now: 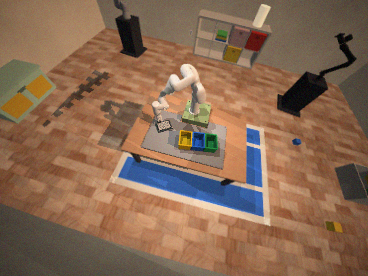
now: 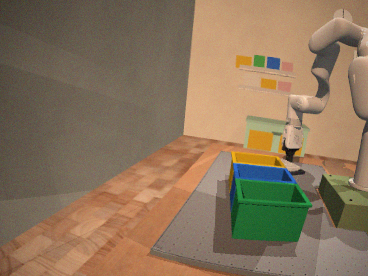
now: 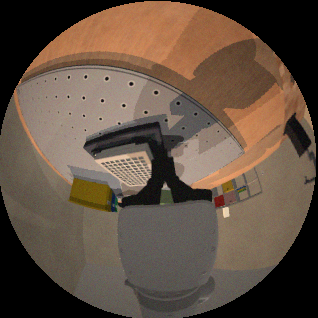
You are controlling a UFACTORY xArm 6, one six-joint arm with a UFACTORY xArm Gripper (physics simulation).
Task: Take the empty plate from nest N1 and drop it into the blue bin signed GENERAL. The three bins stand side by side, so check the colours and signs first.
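Places are measured from the arm's base along level axes (x ahead, y left, z up), in millimetres.
Pixels of known places: gripper, fingertip midpoint: (image 1: pixel 159 122) (image 2: pixel 288 163) (image 3: pixel 162 154); arm's base, link origin: (image 1: pixel 194 110) (image 2: pixel 364 186).
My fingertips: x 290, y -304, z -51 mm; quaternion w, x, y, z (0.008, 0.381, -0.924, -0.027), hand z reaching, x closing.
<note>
Ahead of a thing's pixels: the offset from my fingertips to its top centre. "spot": to the spot under its first point. Level surfaces: height alone.
A pale plate with a grid of wells {spot: 17 mm ahead, 68 mm left, 8 mm up} (image 1: pixel 164 125) (image 3: pixel 131 169) sits in a black nest {19 mm ahead, 61 mm left, 5 mm up} (image 3: pixel 122 135); no nest label is readable. My gripper (image 1: pixel 159 120) (image 2: pixel 289 158) (image 3: pixel 162 154) is shut with nothing between its fingers. It points down at the side of the plate and nest, its tips close to their edge; whether they touch is unclear. The blue bin {72 mm ahead, 472 mm left, 87 mm up} (image 1: pixel 198 142) (image 2: pixel 264 173) stands between the yellow bin (image 1: pixel 185 140) (image 2: pixel 257 160) (image 3: pixel 90 194) and the green bin (image 1: pixel 211 143) (image 2: pixel 270 220). Their signs are not readable.
The bins and nest stand on a grey perforated board {12 mm down} (image 1: pixel 205 156) (image 2: pixel 185 235) (image 3: pixel 50 107) on the wooden table {26 mm down} (image 1: pixel 236 150). The arm's green base (image 1: pixel 196 118) (image 2: pixel 347 207) is behind the bins. The yellow bin is nearest to the nest.
</note>
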